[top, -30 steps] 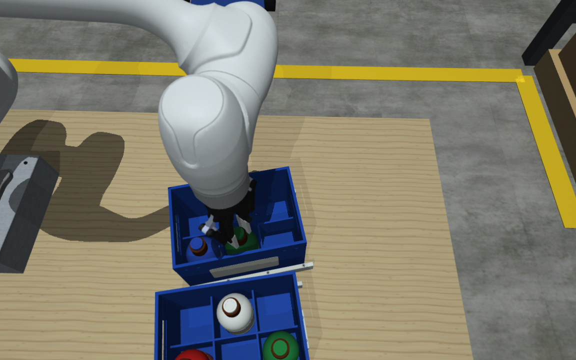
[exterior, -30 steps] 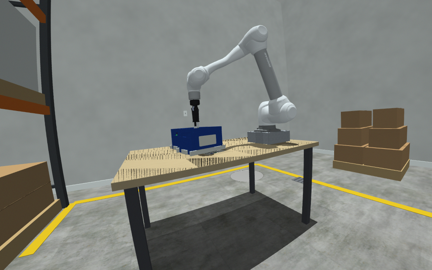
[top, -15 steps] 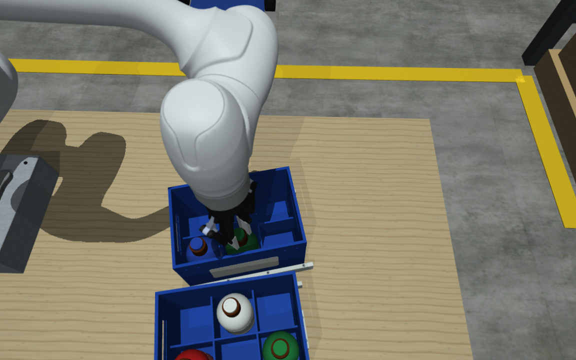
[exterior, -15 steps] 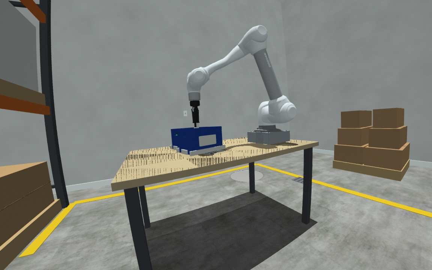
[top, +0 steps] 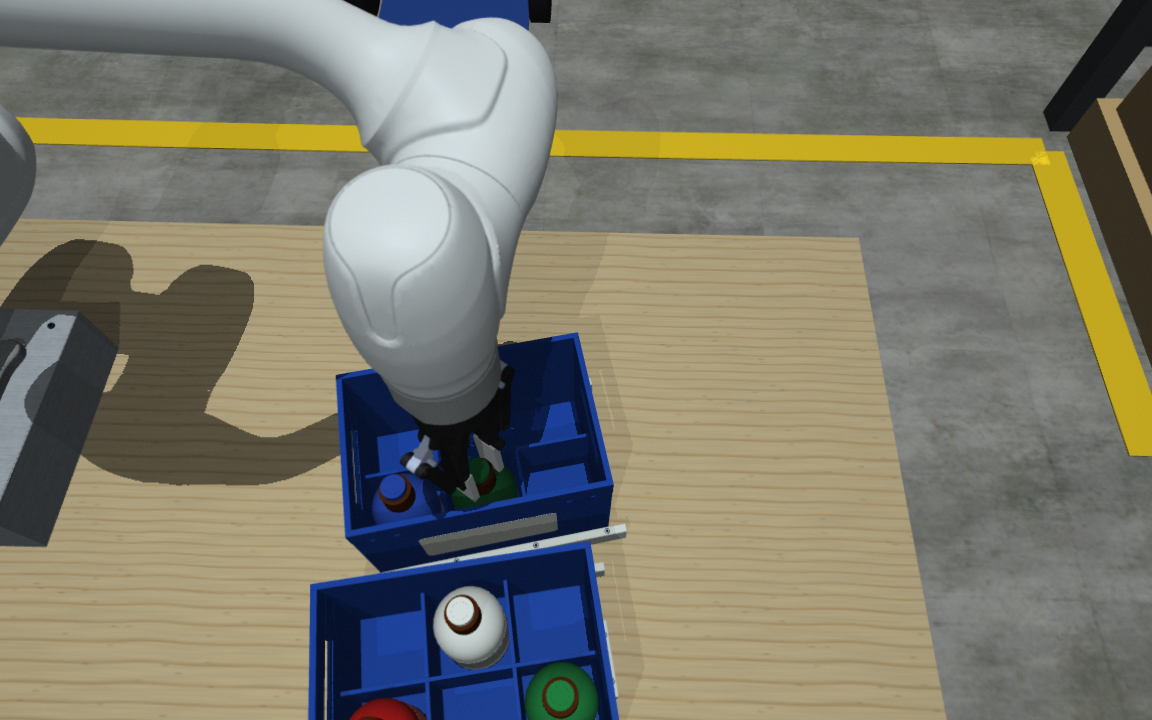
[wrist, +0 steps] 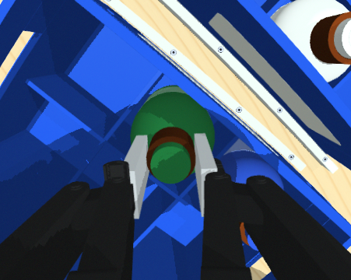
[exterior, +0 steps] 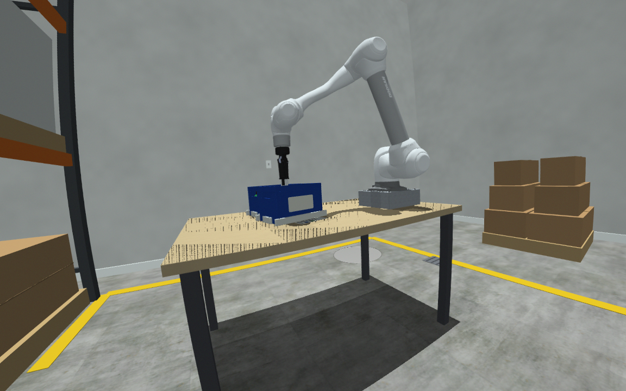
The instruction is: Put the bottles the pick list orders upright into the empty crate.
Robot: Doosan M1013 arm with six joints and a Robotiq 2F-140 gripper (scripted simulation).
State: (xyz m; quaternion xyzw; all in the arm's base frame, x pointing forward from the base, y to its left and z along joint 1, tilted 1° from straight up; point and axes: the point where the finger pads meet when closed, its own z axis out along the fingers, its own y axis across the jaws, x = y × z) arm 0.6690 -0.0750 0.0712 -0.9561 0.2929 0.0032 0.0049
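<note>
My gripper is now 9 cm past the blue bottle, 9 cm above it and 2 cm to the left of it. Also, from my hand: pick list 17 cm to the left, 17 cm below, 6 cm behind; white bottle 14 cm to the right, 9 cm below; red bottle 25 cm to the right, 9 cm below, 8 cm behind.
</note>
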